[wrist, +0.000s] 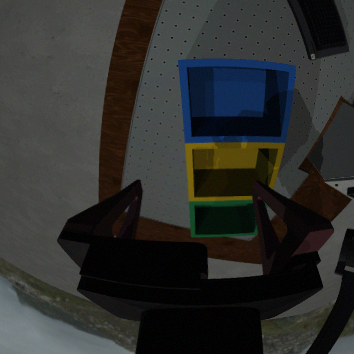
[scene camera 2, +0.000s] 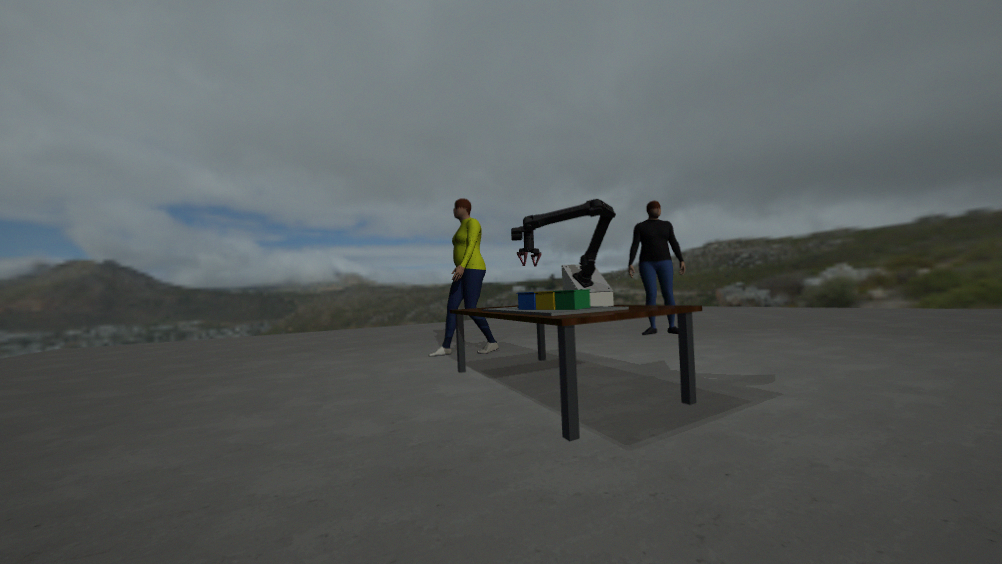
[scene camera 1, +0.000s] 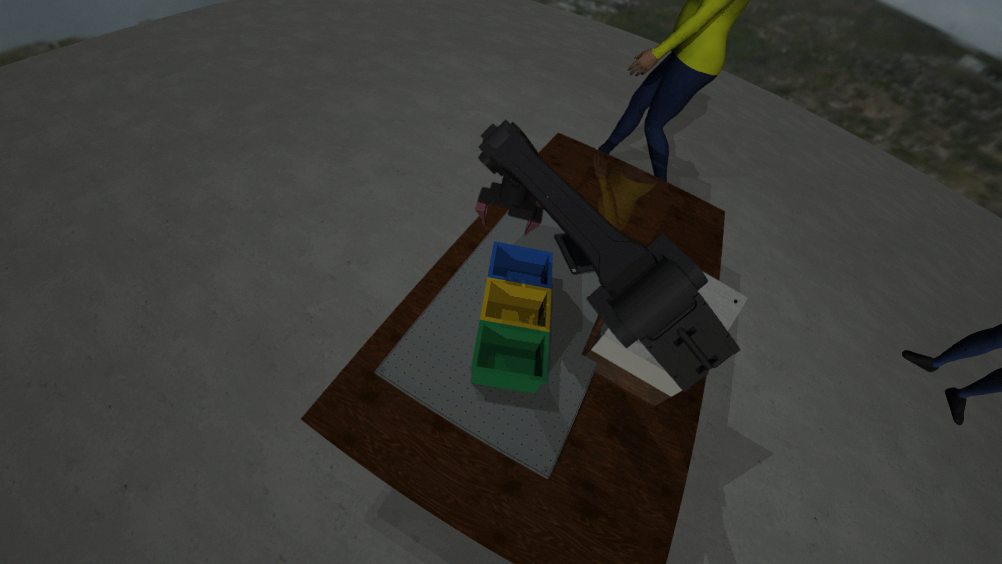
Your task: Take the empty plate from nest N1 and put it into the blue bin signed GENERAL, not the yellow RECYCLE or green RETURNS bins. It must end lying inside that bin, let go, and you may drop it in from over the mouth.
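Frame: origin at the arm's base, x ahead, y left, z up, level; centimetres.
Where they show: gripper, fingertip midpoint: (wrist: 197, 185) (scene camera 2: 529, 266) (scene camera 1: 504, 229); arm's base at its link origin: (scene camera 2: 582, 280).
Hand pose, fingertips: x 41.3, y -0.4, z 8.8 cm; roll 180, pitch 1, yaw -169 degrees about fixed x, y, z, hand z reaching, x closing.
Observation:
Things, the pixels of their top centre, and the offset from my fingertips. "spot": a spot on its surface instead. Level surfaces: height alone.
- dark rectangular holder at its top centre: (wrist: 324, 16) (scene camera 1: 581, 247) dx -20.5, dy -26.6, dz -22.0 cm
- yellow bin at its top centre: (wrist: 234, 174) (scene camera 1: 517, 303) (scene camera 2: 552, 290) dx -8.8, dy +8.1, dz -14.6 cm
- green bin at a spot on its surface: (scene camera 1: 508, 383) spot: dx -14.1, dy +26.0, dz -20.5 cm
- perforated grey board at its surface level: dz -24.6 cm
- wooden table at its surface level: dz -25.9 cm
A dark rectangular holder (scene camera 1: 571, 253) (wrist: 325, 27) with a gridded dark top lies beside the blue bin; the arm partly covers it in scene camera 1. I cannot read N1 or tell plate from nest. The blue bin (scene camera 1: 518, 259) (scene camera 2: 525, 301) (wrist: 240, 62) touches the yellow bin (scene camera 1: 515, 295) (scene camera 2: 545, 300) (wrist: 220, 160), which touches the green bin (scene camera 1: 508, 383) (scene camera 2: 572, 299) (wrist: 225, 234). Their signs are not legible. No plate shows in the blue bin. My gripper (scene camera 1: 505, 229) (scene camera 2: 530, 264) (wrist: 197, 185) is open and empty, pointing down, high above the board's blue-bin end.
The bins stand on a perforated grey board (scene camera 1: 420, 364) on the wooden table (scene camera 1: 434, 476) (scene camera 2: 631, 313). A white-topped base block (scene camera 1: 631, 364) (scene camera 2: 601, 299) carries the arm. A person in yellow (scene camera 1: 701, 52) (scene camera 2: 471, 245) stands near the table; another in black (scene camera 2: 654, 241) is behind it.

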